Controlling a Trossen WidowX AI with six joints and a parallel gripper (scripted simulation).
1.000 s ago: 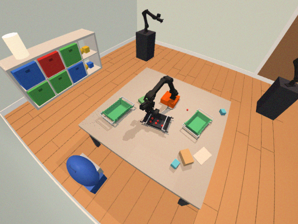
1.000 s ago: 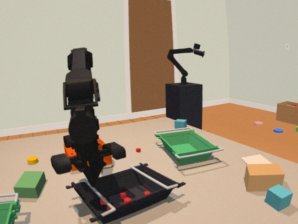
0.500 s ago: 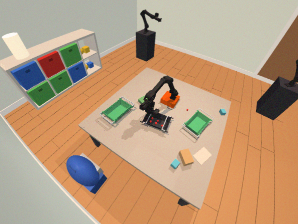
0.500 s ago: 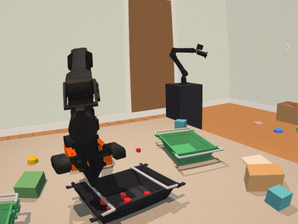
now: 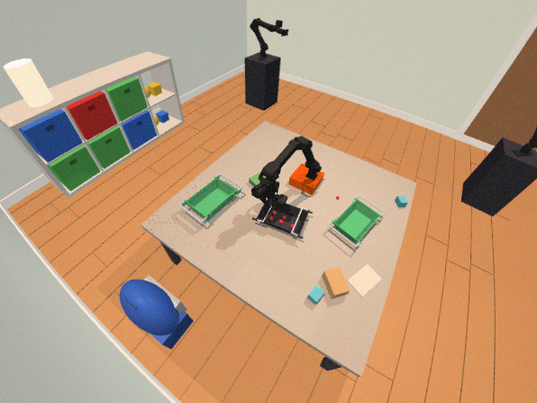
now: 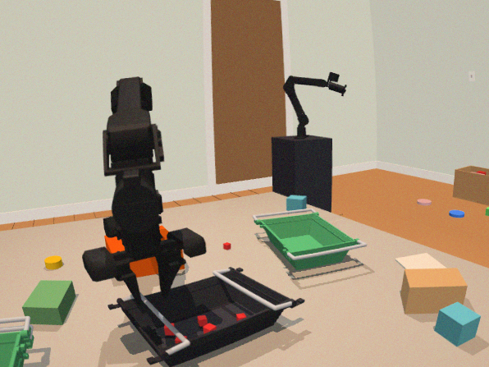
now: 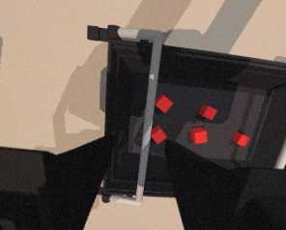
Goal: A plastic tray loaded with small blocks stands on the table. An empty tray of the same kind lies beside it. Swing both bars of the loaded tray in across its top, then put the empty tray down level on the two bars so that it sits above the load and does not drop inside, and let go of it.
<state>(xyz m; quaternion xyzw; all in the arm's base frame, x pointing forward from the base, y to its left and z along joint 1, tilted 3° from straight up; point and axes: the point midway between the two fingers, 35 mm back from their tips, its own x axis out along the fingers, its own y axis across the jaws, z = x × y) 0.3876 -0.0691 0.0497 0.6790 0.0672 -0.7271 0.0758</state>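
The red block lies 37 cm behind my gripper tip, 28 cm to the left of it and 9 cm below it. From my gripper tip the other things lie so: tan box: 15 cm ahead, 50 cm to the left, 6 cm below; then yellow disc: 42 cm behind, 20 cm to the right, 8 cm below; then green block: 18 cm behind, 20 cm to the right, 7 cm below.
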